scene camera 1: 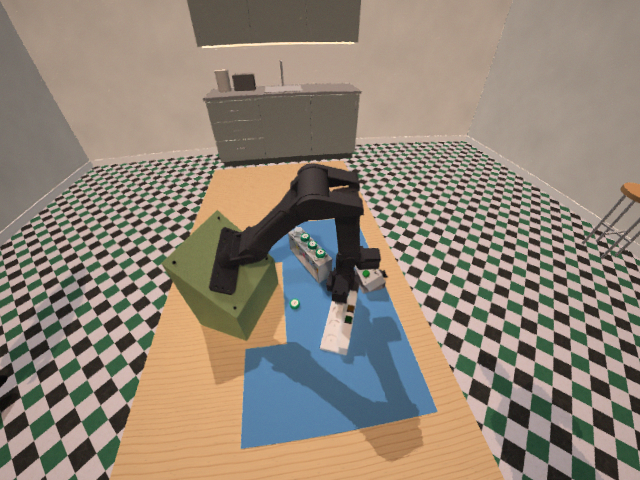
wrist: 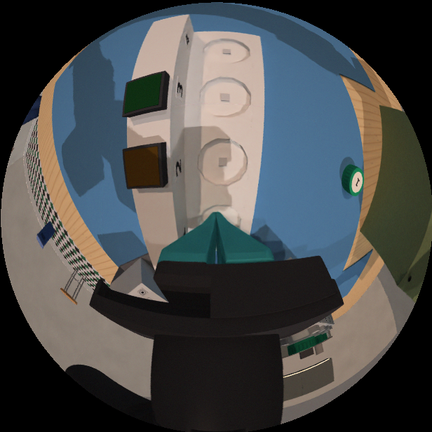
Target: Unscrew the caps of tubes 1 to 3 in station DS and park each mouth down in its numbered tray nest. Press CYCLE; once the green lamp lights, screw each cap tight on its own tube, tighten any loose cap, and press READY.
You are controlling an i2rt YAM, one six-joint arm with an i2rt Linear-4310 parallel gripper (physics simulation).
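Places are measured from the arm's base along level axes (x left, y back, z up), in centimetres.
Where they show: arm's base at its link origin: (scene camera 1: 226,260).
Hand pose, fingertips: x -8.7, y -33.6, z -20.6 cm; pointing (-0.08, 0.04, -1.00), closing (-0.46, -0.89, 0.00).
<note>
Things, the pixels of their top centre, and the offset from my fingertips. "spot": a spot on its surface instead. Level surfaces: height alone.
- white tray at its top centre: (scene camera 1: 340,311) dy +2.8, dx -7.0, dz +4.6 cm
- green cap at its top centre: (scene camera 1: 294,302) dy +16.0, dx +2.7, dz +0.7 cm
- tube rack at a spot on its surface: (scene camera 1: 324,270) spot: dy +3.2, dx +10.6, dz +4.8 cm
- button box at its top centre: (scene camera 1: 370,264) dy -12.6, dx +6.7, dz +7.7 cm
- green button at its top centre: (scene camera 1: 366,271) dy -10.5, dx +4.4, dz +6.8 cm
- blue mat at its surface level: dz -0.7 cm
- wooden table's at its surface level: dz -1.0 cm
My gripper (wrist: 215,217) is shut and empty, its teal fingertips together over the near end of the white tray (scene camera 1: 334,345) (wrist: 255,65). The tray's round nests by the numbers 2 and 3 are empty. A dark amber lamp (wrist: 145,165) and a dark green lamp (wrist: 145,94) stand on the tray's raised side; neither looks lit. A green cap (scene camera 1: 294,303) (wrist: 354,180) marked 1 lies label up on the blue mat, apart from the tray. The tube rack (scene camera 1: 324,270) carries three green caps (scene camera 1: 312,244). The button box (scene camera 1: 371,283) with a green button (scene camera 1: 366,273) is partly behind the gripper.
The olive arm base block (scene camera 1: 222,310) (wrist: 395,200) stands left of the blue mat (scene camera 1: 289,413) (wrist: 305,100). The rack stands behind and left of the gripper in the scene view. The button box is right of the gripper, near the wooden table's (scene camera 1: 175,413) right edge.
</note>
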